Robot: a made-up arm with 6 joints. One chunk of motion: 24 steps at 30 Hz.
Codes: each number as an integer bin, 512 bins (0 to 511) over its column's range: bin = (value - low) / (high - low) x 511, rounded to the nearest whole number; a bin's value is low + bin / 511 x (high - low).
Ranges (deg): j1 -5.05..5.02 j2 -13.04..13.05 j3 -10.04..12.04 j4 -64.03..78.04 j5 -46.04..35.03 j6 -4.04..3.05
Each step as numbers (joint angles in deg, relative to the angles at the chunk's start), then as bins.
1 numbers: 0.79 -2.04 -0.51 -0.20 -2.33 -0.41
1 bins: 296 215 221 230 276 262
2 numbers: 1.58 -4.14 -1.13 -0.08 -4.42 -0.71
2 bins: 336 174 206 230 262 240
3 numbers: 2.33 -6.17 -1.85 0.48 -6.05 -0.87
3 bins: 374 135 190 232 252 228
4 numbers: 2.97 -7.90 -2.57 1.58 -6.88 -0.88
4 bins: 407 101 173 236 247 228
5 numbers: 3.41 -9.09 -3.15 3.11 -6.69 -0.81
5 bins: 429 77 159 241 248 233
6 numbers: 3.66 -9.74 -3.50 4.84 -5.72 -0.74
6 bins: 442 65 151 248 254 238
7 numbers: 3.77 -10.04 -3.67 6.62 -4.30 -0.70
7 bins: 448 59 147 254 263 241
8 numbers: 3.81 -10.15 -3.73 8.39 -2.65 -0.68
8 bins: 450 57 146 260 273 242
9 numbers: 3.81 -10.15 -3.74 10.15 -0.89 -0.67
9 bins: 450 57 146 267 285 243
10 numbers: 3.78 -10.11 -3.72 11.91 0.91 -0.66
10 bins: 448 57 146 273 296 244
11 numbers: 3.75 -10.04 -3.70 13.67 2.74 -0.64
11 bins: 447 59 147 279 307 245
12 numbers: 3.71 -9.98 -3.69 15.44 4.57 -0.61
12 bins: 445 60 147 286 319 247
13 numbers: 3.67 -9.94 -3.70 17.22 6.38 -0.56
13 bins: 442 61 147 292 330 251
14 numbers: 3.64 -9.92 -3.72 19.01 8.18 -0.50
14 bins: 441 61 146 299 342 255
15 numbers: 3.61 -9.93 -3.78 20.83 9.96 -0.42
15 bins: 439 61 145 305 353 261
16 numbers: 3.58 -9.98 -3.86 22.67 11.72 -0.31
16 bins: 438 60 143 312 364 269
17 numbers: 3.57 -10.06 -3.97 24.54 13.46 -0.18
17 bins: 437 58 140 319 375 278
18 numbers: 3.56 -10.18 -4.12 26.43 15.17 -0.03
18 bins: 437 56 137 325 386 289
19 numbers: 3.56 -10.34 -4.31 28.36 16.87 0.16
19 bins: 437 53 133 332 397 303
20 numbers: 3.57 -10.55 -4.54 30.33 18.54 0.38
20 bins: 437 49 127 339 407 319
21 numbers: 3.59 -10.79 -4.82 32.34 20.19 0.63
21 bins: 438 44 121 347 417 337
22 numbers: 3.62 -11.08 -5.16 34.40 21.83 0.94
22 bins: 440 38 113 354 428 359
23 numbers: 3.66 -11.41 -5.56 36.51 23.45 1.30
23 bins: 442 32 104 362 438 385
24 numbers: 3.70 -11.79 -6.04 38.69 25.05 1.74
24 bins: 444 24 93 369 448 417
